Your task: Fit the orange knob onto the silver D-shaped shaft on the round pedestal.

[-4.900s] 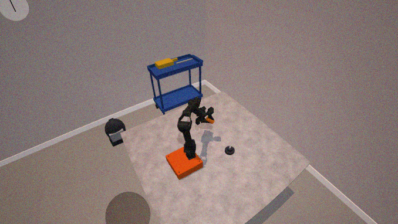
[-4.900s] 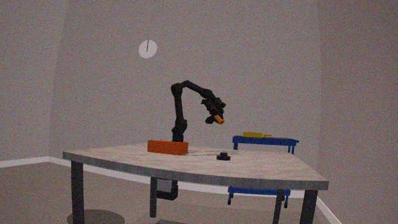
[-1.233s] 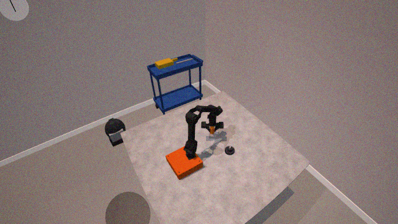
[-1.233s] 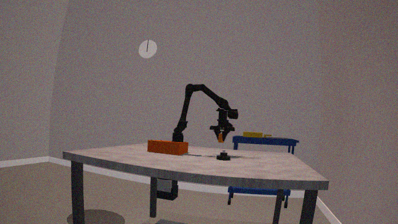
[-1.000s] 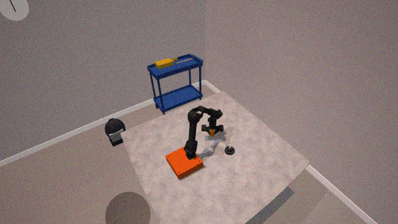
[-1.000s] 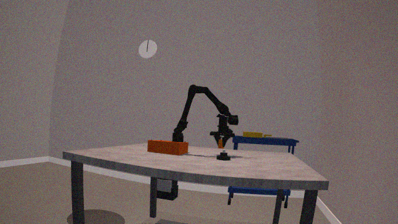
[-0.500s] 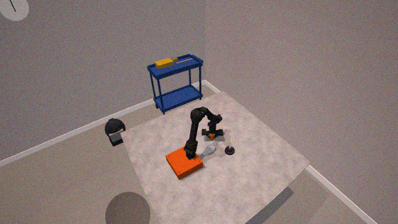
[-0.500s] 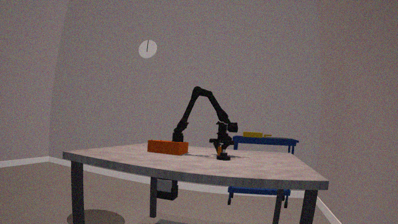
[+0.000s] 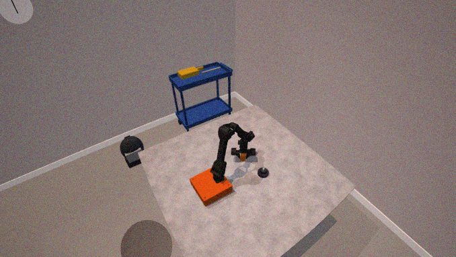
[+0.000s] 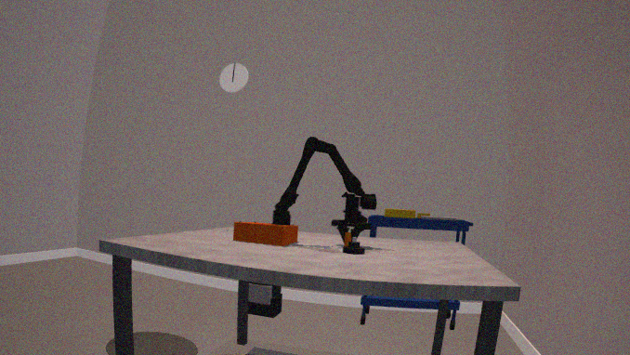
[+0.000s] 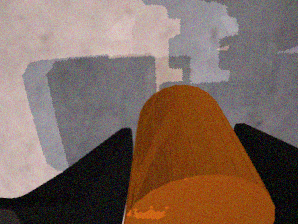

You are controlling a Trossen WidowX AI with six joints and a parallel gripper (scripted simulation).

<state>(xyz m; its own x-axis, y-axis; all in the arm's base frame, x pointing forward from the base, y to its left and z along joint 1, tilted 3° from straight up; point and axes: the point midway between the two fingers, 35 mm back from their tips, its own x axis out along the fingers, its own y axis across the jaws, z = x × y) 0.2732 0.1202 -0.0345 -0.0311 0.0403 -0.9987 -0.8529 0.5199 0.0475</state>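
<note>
Right now the orange knob is 3 cm above my gripper tip. From my gripper tip the other things lie so: pedestal 19 cm to the right, 6 cm ahead, 2 cm above.
</note>
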